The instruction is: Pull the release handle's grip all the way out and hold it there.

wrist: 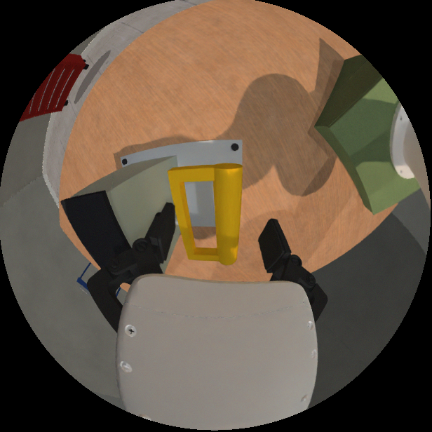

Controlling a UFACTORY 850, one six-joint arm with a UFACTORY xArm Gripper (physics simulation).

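Note:
The release handle's yellow grip (228, 215) is a rectangular frame with a thick round bar on its right side. It stands beside a pale grey-green housing (142, 195) with a black face, on a light grey base plate (190, 149) with dark bolts. My gripper (221, 222) is open, with one black finger left of the grip and the other to its right. The lower part of the grip shows between the fingers, with a gap on the right side. The left finger overlaps the housing in view and hides part of it. The link between grip and housing is hidden.
The wooden round table top (200, 90) lies under the device. A green faceted block (357, 135) with a white round part stands at the right. A red slatted object (54, 87) is at the upper left, beyond the table edge. A thin blue object (82, 281) shows at the lower left.

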